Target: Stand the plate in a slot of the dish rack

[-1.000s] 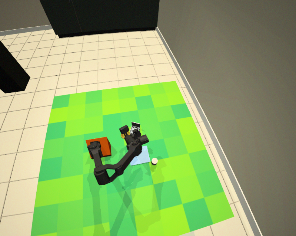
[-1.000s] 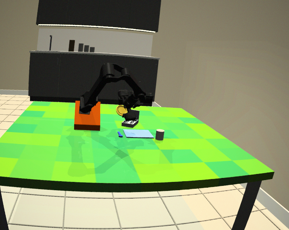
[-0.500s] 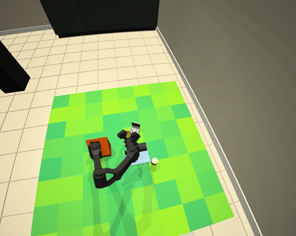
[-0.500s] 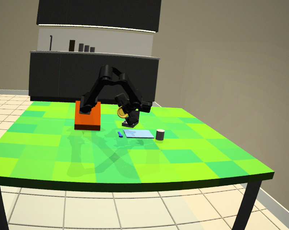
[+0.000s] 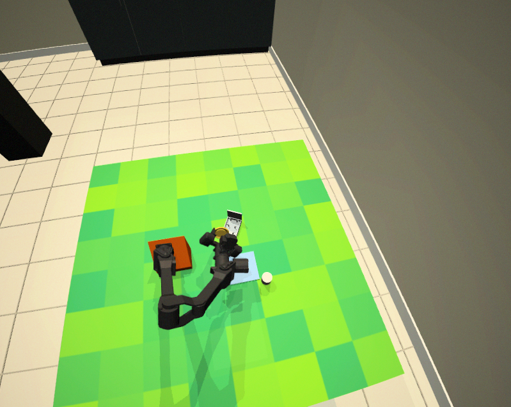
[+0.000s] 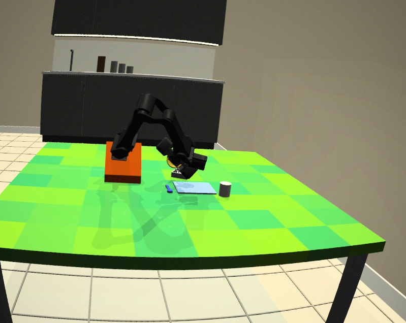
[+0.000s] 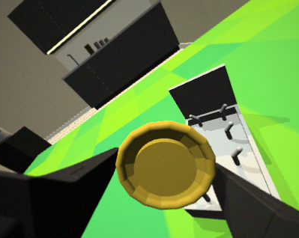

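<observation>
The dish rack lies 5 cm below my gripper tip, 5 cm ahead of it and 3 cm to the left of it. Also, from my gripper tip: blue piece: 19 cm to the right, 7 cm below, 4 cm behind; then yellow plate: 1 cm to the right; then light blue mat: 16 cm to the right, 7 cm below, 6 cm ahead.
</observation>
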